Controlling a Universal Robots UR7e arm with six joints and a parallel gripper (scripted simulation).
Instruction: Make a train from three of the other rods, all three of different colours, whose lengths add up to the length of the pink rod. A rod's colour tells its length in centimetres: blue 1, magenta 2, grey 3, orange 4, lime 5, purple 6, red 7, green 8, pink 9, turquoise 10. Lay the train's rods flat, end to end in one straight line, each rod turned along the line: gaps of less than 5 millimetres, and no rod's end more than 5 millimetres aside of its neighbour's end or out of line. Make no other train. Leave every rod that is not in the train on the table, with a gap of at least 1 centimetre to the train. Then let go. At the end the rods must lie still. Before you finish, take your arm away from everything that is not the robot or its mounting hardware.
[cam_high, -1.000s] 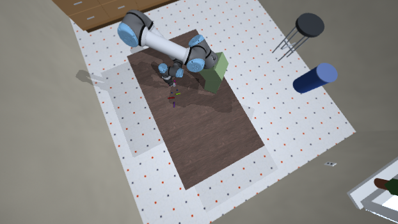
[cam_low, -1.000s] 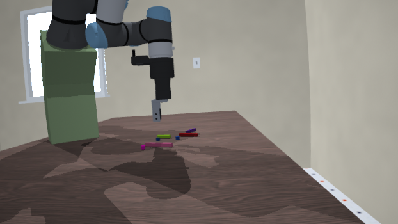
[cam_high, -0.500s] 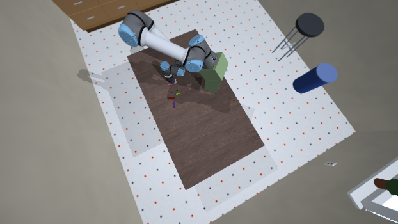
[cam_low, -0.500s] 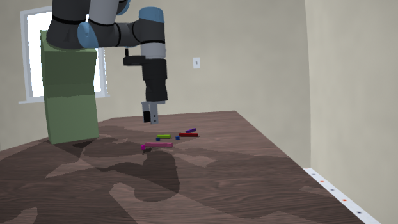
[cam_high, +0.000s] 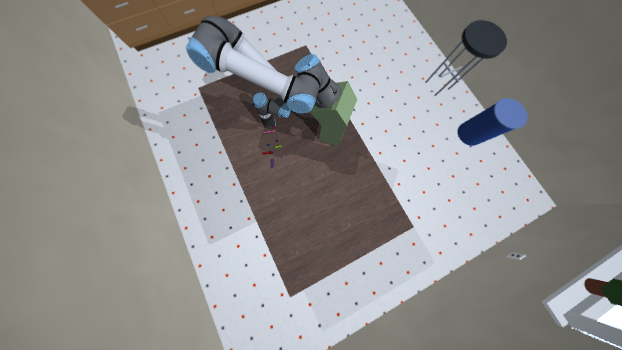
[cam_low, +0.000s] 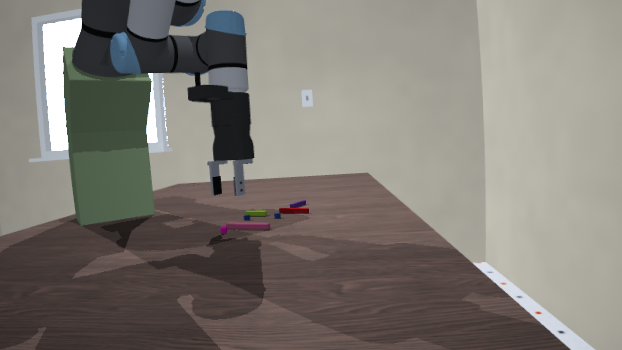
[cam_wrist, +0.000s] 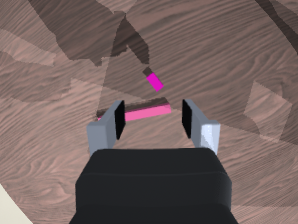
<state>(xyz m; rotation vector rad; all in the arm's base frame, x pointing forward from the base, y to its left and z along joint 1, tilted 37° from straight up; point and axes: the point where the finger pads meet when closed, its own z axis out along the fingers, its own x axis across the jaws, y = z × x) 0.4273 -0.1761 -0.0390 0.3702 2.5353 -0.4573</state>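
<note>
The magenta rod lies 80 mm below my hand, 20 mm to the right of it and 10 mm behind it. Also, from my hand: lime rod (140 mm to the left, 80 mm below, 20 mm ahead); then blue rod (100 mm to the left, 80 mm below, 10 mm ahead); then pink rod (80 mm below, 30 mm ahead, 10 mm to the left).
</note>
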